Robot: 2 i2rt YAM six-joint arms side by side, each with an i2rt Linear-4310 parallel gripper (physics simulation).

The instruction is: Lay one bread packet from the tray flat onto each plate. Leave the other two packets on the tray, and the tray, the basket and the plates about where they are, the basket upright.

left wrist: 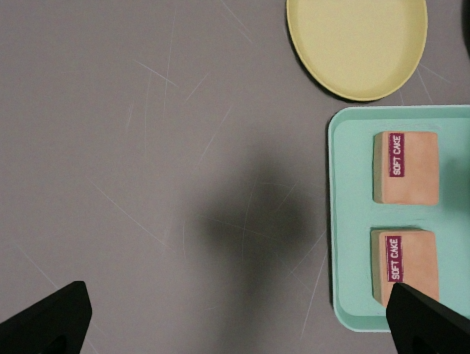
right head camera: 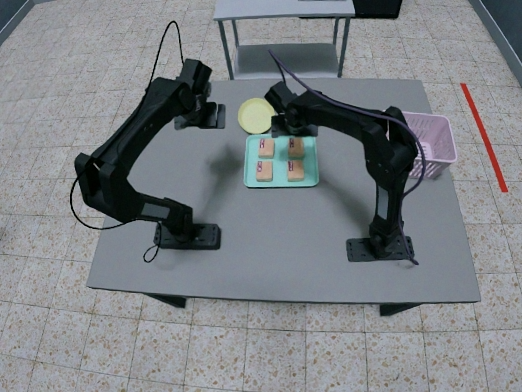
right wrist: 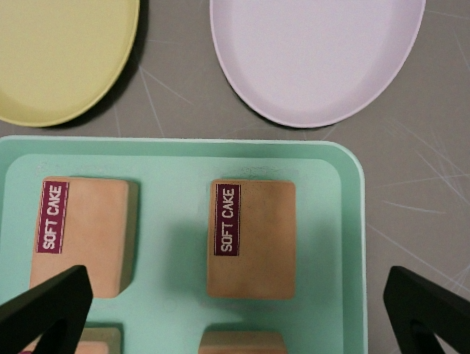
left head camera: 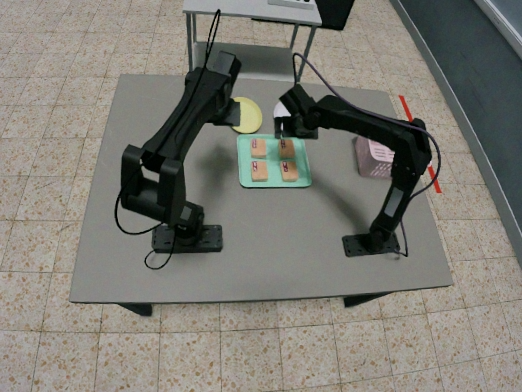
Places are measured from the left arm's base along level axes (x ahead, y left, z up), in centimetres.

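Where they show: left gripper, between the fingertips: [left wrist: 238, 296] [right head camera: 206, 123] [left head camera: 212, 119]; right gripper, between the fingertips: [right wrist: 238, 279] [left head camera: 290, 132]; left arm's base, origin of its link: [right head camera: 186, 234] [left head camera: 187, 237]; right arm's base, origin of its link: [right head camera: 379, 249] [left head camera: 371, 244].
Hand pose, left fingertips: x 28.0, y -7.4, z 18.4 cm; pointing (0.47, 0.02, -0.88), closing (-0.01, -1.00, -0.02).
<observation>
Each offset is from my left fingertips to the centre of the thing.
Several peach packets lie flat on the green tray {dx +1.0, dy -21.3, dz -21.4 cm} [left head camera: 274, 183] [right head camera: 281, 182] [left wrist: 350, 200] [right wrist: 320, 225]: back-left packet {dx +5.7, dy -16.2, dz -20.6 cm} [left head camera: 258, 148] [right head camera: 266, 148] [left wrist: 415, 170] [right wrist: 85, 230], back-right packet {dx +5.8, dy -26.6, dz -20.6 cm} [left head camera: 286, 149] [right head camera: 296, 148] [right wrist: 252, 240], front-left packet {dx -3.9, dy -15.7, dz -20.6 cm} [left head camera: 259, 172] [right head camera: 264, 171] [left wrist: 415, 260], front-right packet {dx -3.9, dy -26.2, dz -20.6 cm} [left head camera: 289, 171] [right head camera: 295, 171]. The yellow plate {dx +21.7, dy -11.8, dz -21.3 cm} [left head camera: 251, 116] [right head camera: 256, 116] [left wrist: 360, 45] [right wrist: 55, 55] and lilac plate {dx +22.0, dy -30.6, dz -21.3 cm} [left head camera: 280, 110] [right wrist: 315, 60] are empty behind it; my right gripper hides the lilac one in the right head view. My left gripper [left head camera: 226, 117] [right head camera: 201, 120] [left wrist: 238, 296] is open above the table left of the tray. My right gripper [left head camera: 296, 131] [right head camera: 294, 131] [right wrist: 238, 279] is open above the back-right packet.
A pink basket {dx +2.3, dy -65.1, dz -15.8 cm} [left head camera: 367, 157] [right head camera: 446, 131] stands upright at the right side of the table, partly hidden behind my right arm. A grey trolley [left head camera: 250, 7] [right head camera: 285, 9] stands on the floor behind the table.
</observation>
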